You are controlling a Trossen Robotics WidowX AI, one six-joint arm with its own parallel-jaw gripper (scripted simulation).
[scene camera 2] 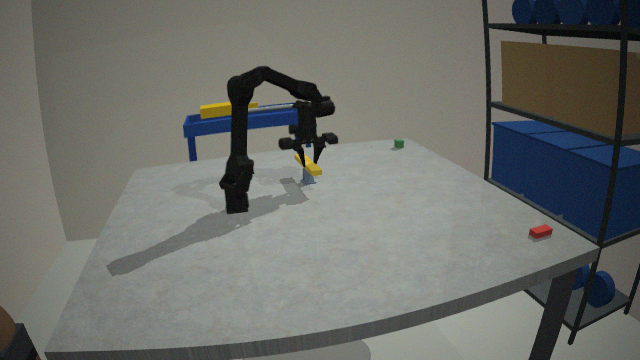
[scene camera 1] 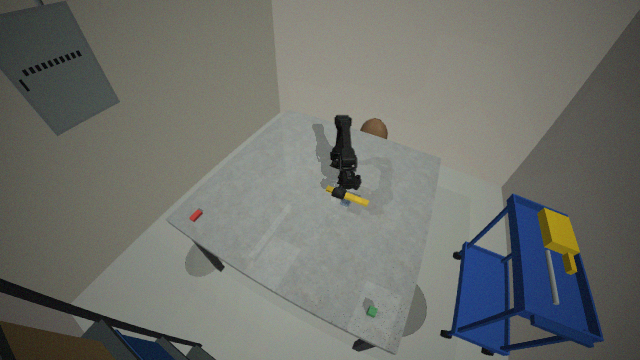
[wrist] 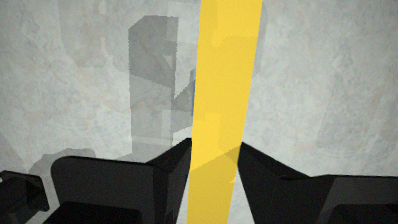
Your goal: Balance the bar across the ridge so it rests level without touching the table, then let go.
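Note:
I can see my gripper in more than one place: my gripper (scene camera 2: 309, 166) is visible there, and the wrist view has it as well (wrist: 214, 145). There is also a yellow bar (wrist: 227, 44).

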